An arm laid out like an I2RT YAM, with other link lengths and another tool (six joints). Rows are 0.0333 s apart.
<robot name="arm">
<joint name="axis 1" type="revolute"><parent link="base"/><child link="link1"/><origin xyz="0.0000 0.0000 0.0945"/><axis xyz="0 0 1"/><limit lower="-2.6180" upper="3.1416"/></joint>
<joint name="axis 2" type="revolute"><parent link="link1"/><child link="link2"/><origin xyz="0.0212 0.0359 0.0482"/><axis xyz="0 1 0"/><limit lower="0.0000" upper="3.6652"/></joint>
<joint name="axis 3" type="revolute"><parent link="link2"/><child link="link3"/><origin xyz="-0.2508 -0.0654 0.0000"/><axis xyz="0 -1 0"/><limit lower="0.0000" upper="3.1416"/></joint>
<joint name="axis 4" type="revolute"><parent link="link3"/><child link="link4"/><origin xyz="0.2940 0.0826 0.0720"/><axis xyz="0 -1 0"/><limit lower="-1.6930" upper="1.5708"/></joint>
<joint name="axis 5" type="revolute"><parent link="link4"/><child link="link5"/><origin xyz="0.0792 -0.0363 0.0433"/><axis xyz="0 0 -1"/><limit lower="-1.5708" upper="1.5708"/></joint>
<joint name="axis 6" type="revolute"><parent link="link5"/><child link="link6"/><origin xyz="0.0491 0.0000 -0.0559"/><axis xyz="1 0 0"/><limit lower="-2.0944" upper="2.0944"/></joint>
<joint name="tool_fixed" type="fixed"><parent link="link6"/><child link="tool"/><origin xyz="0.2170 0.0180 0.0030" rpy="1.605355 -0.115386 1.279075"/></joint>
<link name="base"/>
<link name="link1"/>
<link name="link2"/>
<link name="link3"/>
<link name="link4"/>
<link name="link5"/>
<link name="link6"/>
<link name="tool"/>
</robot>
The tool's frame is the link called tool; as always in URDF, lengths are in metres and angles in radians.
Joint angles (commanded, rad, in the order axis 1, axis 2, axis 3, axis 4, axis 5, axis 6), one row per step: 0.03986, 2.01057, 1.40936, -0.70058, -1.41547, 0.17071; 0.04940, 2.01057, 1.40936, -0.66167, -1.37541, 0.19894; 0.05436, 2.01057, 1.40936, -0.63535, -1.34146, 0.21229; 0.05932, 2.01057, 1.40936, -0.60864, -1.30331, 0.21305; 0.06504, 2.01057, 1.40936, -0.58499, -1.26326, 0.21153; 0.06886, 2.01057, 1.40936, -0.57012, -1.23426, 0.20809; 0.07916, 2.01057, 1.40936, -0.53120, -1.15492, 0.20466; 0.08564, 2.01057, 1.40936, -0.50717, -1.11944, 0.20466; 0.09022, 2.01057, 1.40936, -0.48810, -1.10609, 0.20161; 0.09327, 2.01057, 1.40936, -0.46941, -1.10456, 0.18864; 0.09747, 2.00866, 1.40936, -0.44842, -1.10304, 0.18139; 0.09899, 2.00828, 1.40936, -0.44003, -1.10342, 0.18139; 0.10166, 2.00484, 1.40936, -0.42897, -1.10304, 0.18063
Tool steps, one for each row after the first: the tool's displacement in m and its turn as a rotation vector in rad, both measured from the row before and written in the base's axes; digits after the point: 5 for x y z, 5 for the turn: 0.00483, 0.00316, -0.00924, -0.03647, -0.01275, -0.00658; 0.00464, 0.00108, -0.00767, -0.03060, -0.01487, -0.00842; 0.00528, 0.00066, -0.00838, -0.03427, -0.02796, -0.00821; 0.00525, 0.00057, -0.00863, -0.03582, -0.02738, -0.00847; 0.00381, 0.00005, -0.00616, -0.02594, -0.01991, -0.00625; 0.01125, -0.00081, -0.01605, -0.06968, -0.04737, -0.02083; 0.00598, 0.00020, -0.00623, -0.02986, -0.02657, -0.00897; 0.00328, 0.00117, -0.00146, -0.01054, -0.02282, -0.00029; 0.00209, 0.00158, 0.00114, -0.00130, -0.03053, 0.00746; 0.00227, 0.00217, 0.00233, -0.00011, -0.02952, 0.00630; 0.00085, 0.00088, 0.00099, 0.00119, -0.00870, 0.00171; 0.00112, 0.00141, 0.00255, 0.00102, -0.01515, 0.00277
